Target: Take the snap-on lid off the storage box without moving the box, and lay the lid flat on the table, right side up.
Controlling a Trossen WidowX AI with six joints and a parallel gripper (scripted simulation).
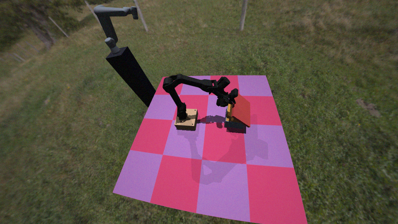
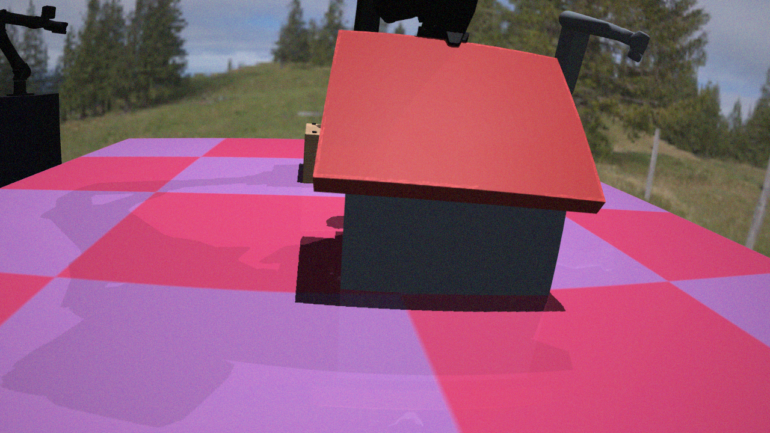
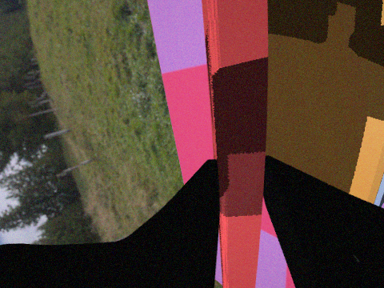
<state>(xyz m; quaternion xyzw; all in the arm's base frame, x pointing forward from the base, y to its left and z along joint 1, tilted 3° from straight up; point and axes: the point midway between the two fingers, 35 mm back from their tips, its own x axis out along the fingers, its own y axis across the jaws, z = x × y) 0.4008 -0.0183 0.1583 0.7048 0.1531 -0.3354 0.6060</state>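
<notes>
Right now the orange-red lid is 6 cm ahead of my gripper tip, 5 cm below it and 2 cm to the right of it. Also, from my gripper tip: grey-blue storage box (16 cm below, 3 cm ahead, 1 cm to the right).
</notes>
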